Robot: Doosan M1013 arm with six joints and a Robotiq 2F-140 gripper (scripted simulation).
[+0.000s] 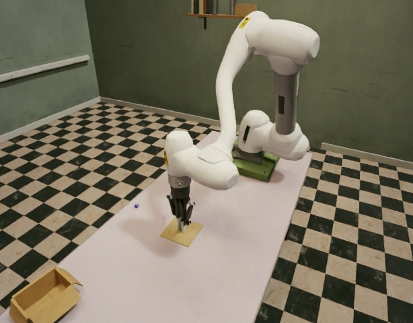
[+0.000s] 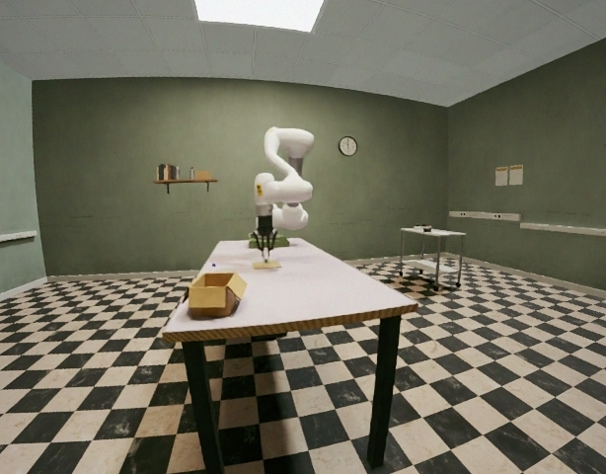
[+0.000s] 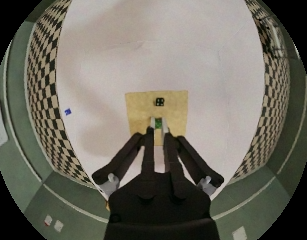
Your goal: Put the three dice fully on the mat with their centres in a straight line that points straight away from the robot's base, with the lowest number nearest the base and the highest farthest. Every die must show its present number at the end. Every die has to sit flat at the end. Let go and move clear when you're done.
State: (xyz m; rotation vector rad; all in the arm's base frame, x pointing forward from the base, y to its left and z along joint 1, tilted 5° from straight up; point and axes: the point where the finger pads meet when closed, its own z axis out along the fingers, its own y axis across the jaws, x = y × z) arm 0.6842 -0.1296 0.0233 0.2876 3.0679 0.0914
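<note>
Right now my hand is 3 cm above the green die. The rest, counted from my hand: black die (5 cm behind, 3 cm below, 1 cm to the left); then blue die (27 cm to the right, 6 cm behind, 3 cm below); then yellow mat (4 cm below).
</note>
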